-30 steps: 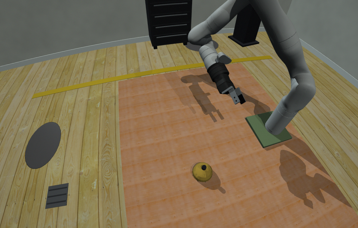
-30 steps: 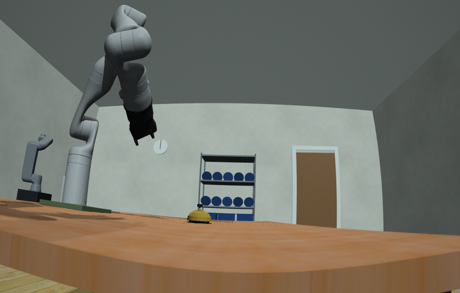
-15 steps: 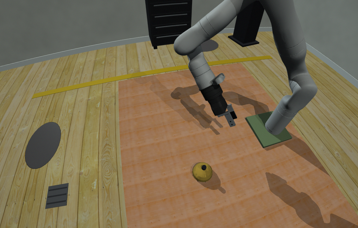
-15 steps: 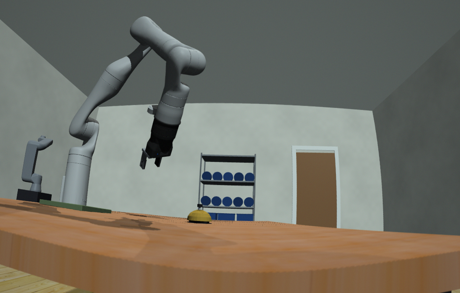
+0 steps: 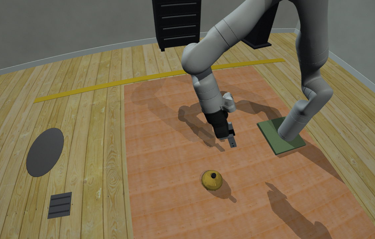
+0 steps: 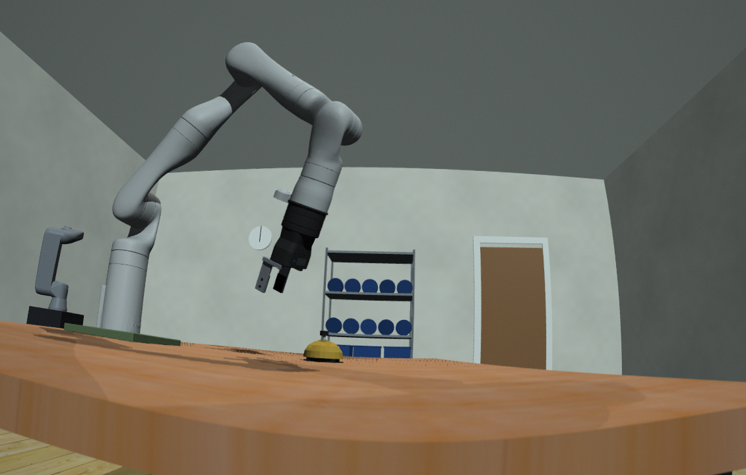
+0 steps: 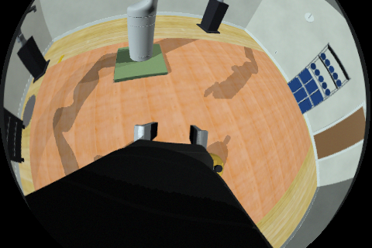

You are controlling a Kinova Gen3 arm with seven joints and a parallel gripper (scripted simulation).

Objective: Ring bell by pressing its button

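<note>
My hand is 110 mm short of the black button, 70 mm to the right of it and 90 mm above it. Also, from my hand: bell: 110 mm ahead, 70 mm to the left, 110 mm below.
</note>
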